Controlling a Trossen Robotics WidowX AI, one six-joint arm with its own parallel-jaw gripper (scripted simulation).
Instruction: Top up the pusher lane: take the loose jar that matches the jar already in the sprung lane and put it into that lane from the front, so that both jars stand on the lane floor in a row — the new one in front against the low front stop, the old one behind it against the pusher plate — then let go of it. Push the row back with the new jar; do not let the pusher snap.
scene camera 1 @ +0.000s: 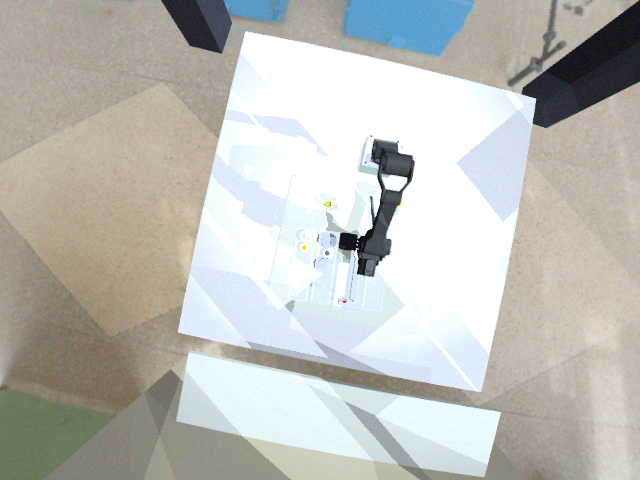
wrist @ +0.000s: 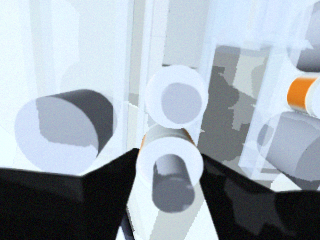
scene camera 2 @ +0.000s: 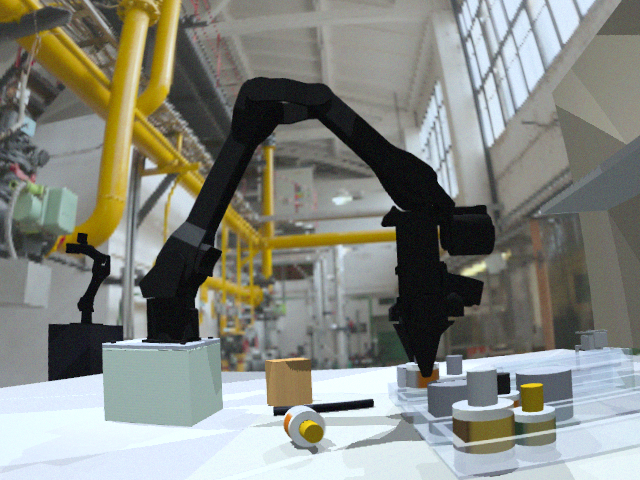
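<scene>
Black rod [scene camera 2: 363, 403]. Wooden block [scene camera 2: 288, 381], out of frame in the wrist view. White jar [wrist: 176, 96]. Grey cylinder [wrist: 64, 133]. Grey cylinder [scene camera 2: 443, 393]. Grey cylinder [scene camera 2: 557, 381]. Clear rack [scene camera 1: 344, 274]. My gripper [scene camera 2: 422, 375], [wrist: 168, 156].
</scene>
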